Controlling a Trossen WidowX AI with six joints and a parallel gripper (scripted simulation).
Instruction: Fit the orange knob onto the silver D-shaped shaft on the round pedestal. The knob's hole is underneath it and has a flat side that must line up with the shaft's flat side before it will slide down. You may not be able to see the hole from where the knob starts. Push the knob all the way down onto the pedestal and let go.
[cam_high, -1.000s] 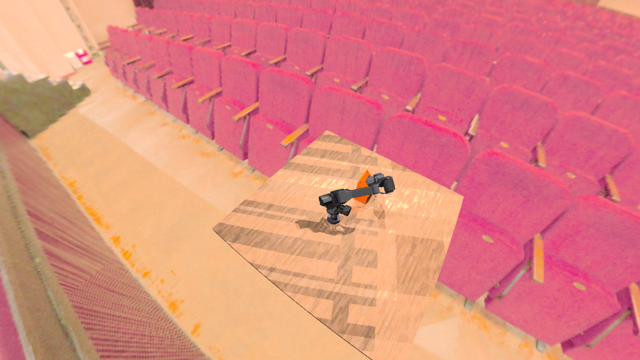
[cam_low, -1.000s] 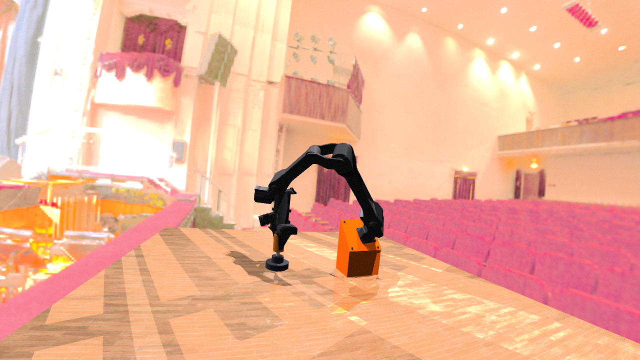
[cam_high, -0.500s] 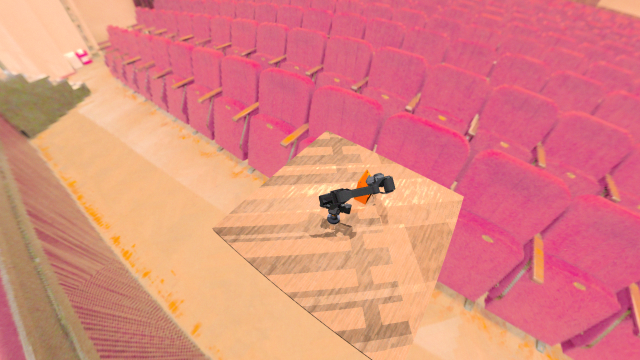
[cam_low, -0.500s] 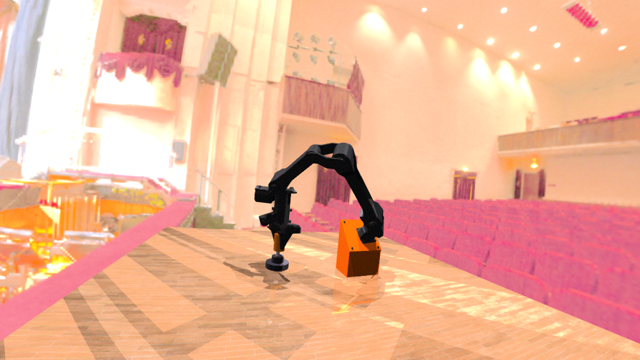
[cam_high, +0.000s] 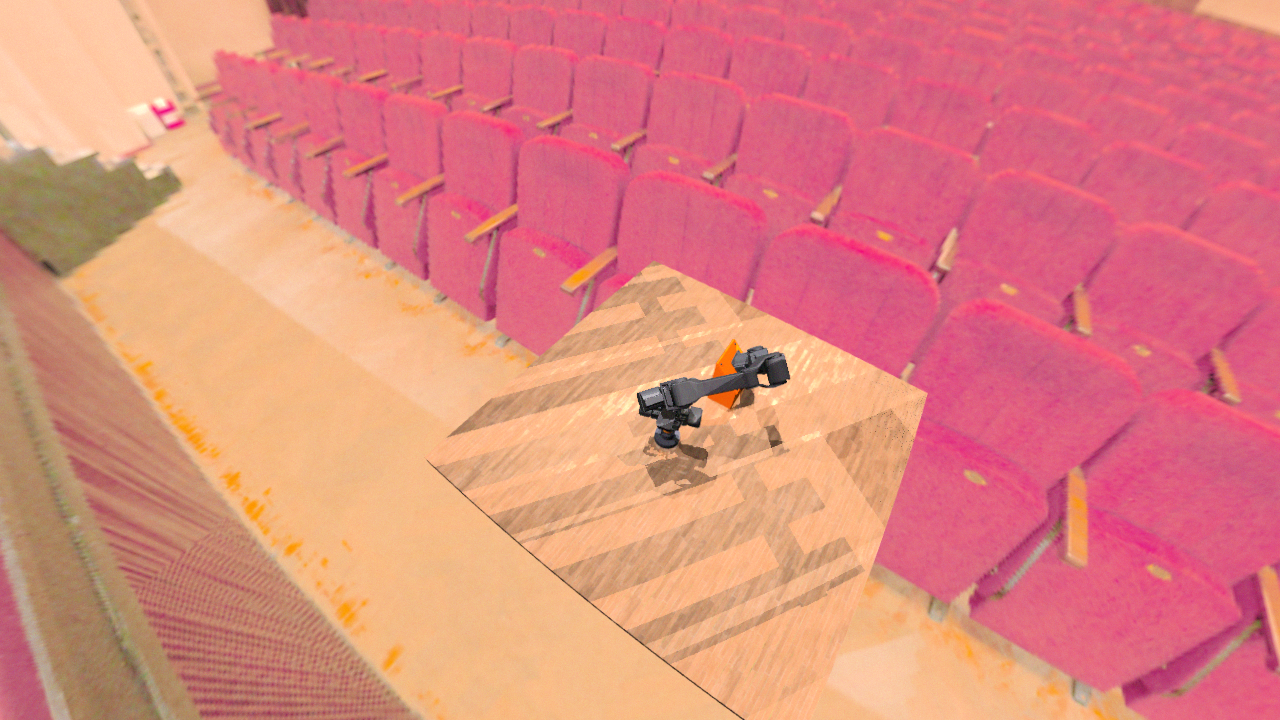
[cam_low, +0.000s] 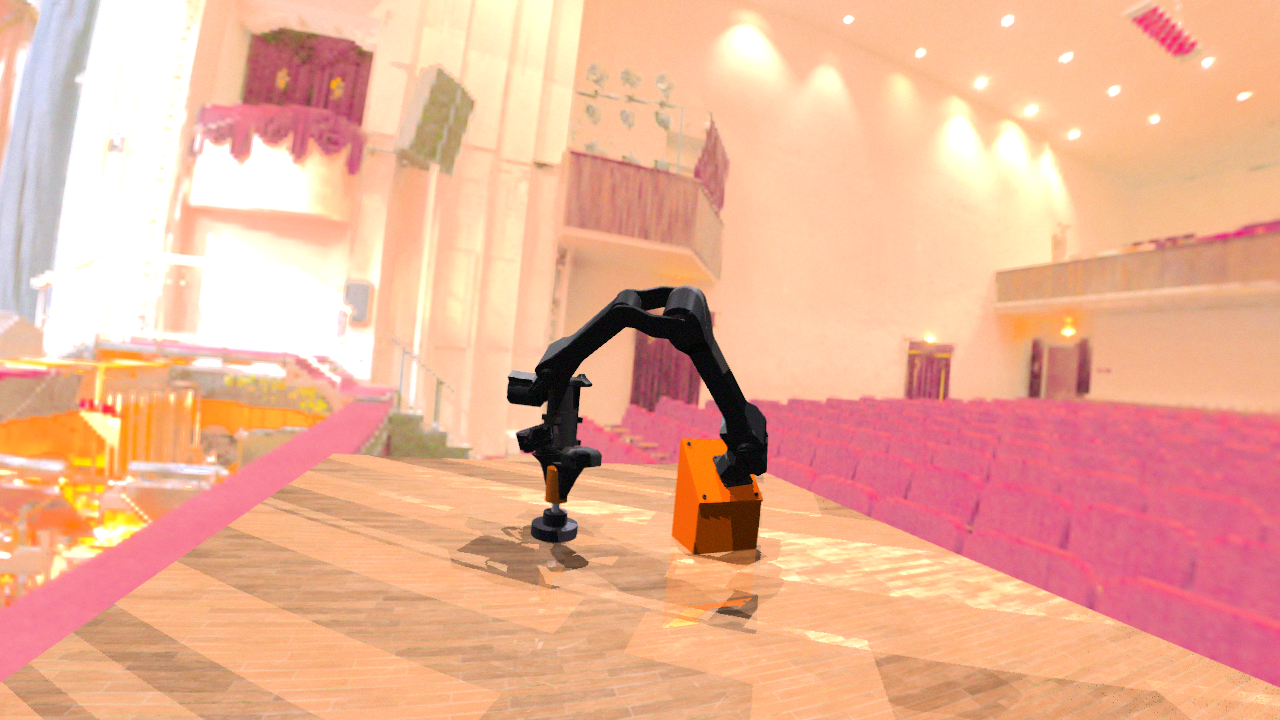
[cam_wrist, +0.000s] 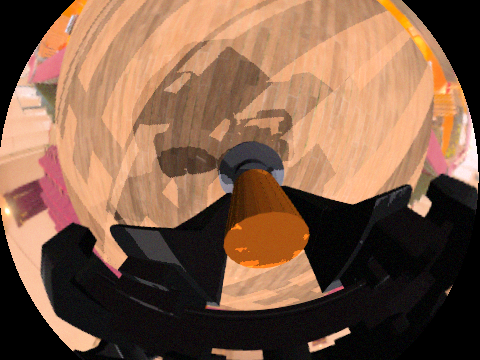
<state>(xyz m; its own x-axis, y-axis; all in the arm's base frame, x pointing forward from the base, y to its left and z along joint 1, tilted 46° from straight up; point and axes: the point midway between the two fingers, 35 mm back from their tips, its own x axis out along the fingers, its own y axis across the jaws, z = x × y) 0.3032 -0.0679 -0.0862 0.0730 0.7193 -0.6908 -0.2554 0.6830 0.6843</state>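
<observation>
Right now my gripper tip is 4 cm below the orange knob. Round my gripper tip: round pedestal (4 cm below).
</observation>
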